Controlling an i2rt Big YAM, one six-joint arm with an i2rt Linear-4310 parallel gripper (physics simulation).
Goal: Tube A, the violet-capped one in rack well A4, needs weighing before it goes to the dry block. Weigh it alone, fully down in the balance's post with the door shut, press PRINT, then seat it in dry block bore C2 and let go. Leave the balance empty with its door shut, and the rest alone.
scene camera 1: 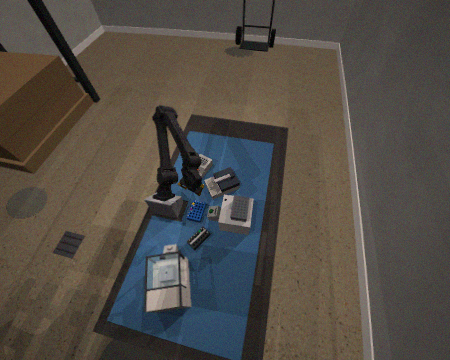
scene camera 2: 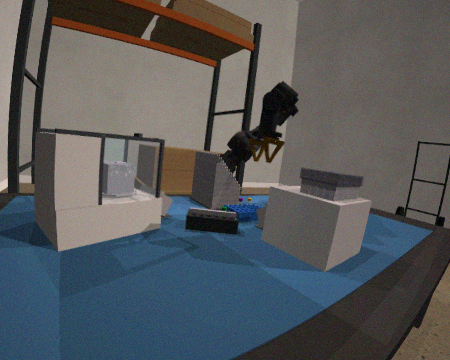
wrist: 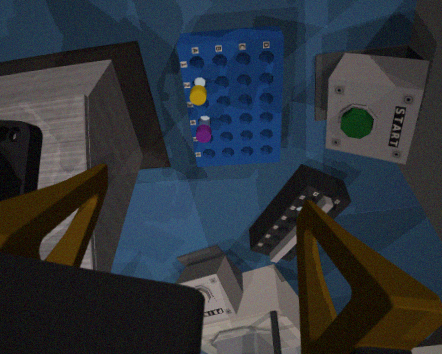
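Seen in the pictures: gripper, fingertip midpoint: [scene camera 1: 193,192] [scene camera 2: 261,162] [wrist: 206,192]; arm's base, link origin: [scene camera 1: 164,197] [scene camera 2: 219,170].
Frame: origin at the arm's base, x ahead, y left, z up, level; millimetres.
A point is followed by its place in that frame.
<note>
The violet-capped tube [wrist: 204,133] @(x 167, y 13, z -70 mm) [scene camera 2: 240,199] @(x 171, y 5, z -73 mm) stands in column A of the blue rack [wrist: 230,36] @(x 189, y 85, z -105 mm) [scene camera 2: 245,213] @(x 240, y -14, z -98 mm), beside the row 4 label. My gripper [wrist: 206,192] @(x 175, y 65, z 56 mm) [scene camera 2: 263,160] @(x 175, y 65, z 56 mm) is open and empty, above the table near the rack; in the wrist view its fingers spread wide below the rack. The balance [scene camera 1: 168,298] @(x 303, y -480, z 80 mm) [scene camera 2: 107,220] @(x 333, y -395, z -81 mm) has a glass chamber; I cannot tell its door's state. The PRINT box [wrist: 215,298] @(x 175, y -256, z -57 mm) [scene camera 1: 170,248] @(x 162, y -258, z -54 mm) is beside it. A white unit with a grey block on top [scene camera 1: 240,225] @(x 497, y -23, z 9 mm) [scene camera 2: 310,225] @(x 498, y -25, z -45 mm) stands beyond the rack; the bores cannot be read.
A yellow-capped tube [wrist: 198,95] @(x 164, y 49, z -70 mm) [scene camera 2: 249,199] @(x 167, y 43, z -73 mm) stands near the violet one. A green START button [wrist: 357,123] @(x 291, y 35, z -54 mm) is on a box right of the rack. A black strip rack [wrist: 280,205] @(x 253, y -113, z -103 mm) [scene camera 2: 211,222] @(x 303, y -152, z -99 mm) lies between rack and balance. A grey-lidded unit [scene camera 1: 231,186] @(x 357, y 234, z -52 mm) and white unit [scene camera 1: 204,161] @(x 109, y 368, z -53 mm) stand farther back.
</note>
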